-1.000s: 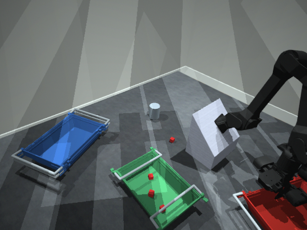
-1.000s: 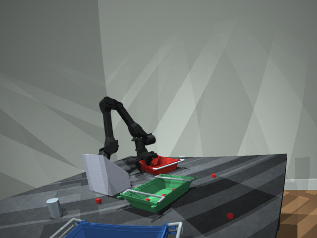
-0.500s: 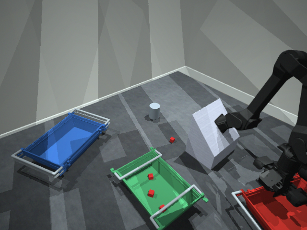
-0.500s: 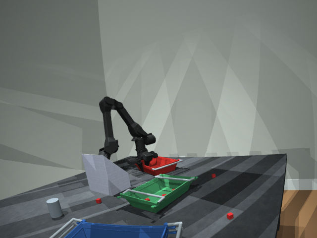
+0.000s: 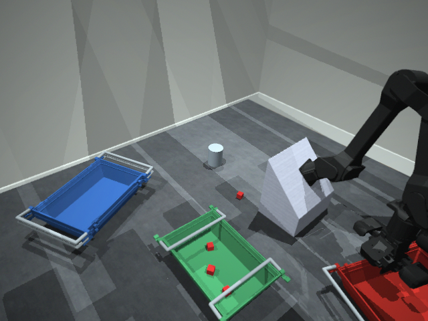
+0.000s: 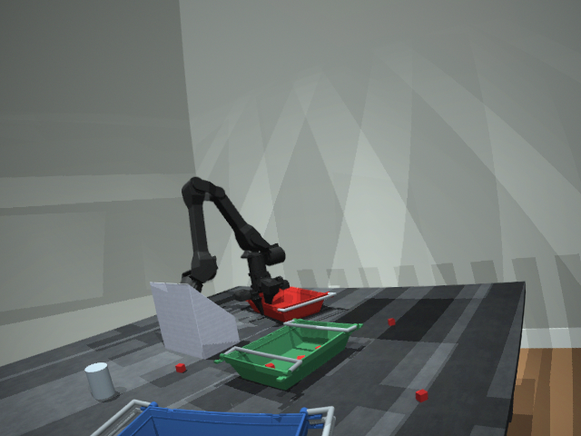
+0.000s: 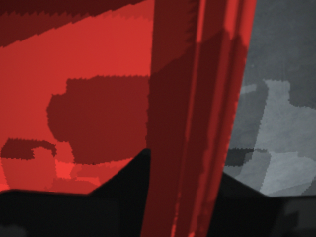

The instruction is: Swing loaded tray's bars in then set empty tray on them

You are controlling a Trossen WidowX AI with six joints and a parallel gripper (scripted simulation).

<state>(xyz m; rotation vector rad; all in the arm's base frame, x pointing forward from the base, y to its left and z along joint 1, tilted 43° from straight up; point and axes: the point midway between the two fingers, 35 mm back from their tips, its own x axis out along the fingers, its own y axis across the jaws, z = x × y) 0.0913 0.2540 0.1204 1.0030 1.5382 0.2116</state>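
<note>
My gripper tip is 70 mm to the right of the red tray, 40 mm short of it and 30 mm below it.
</note>
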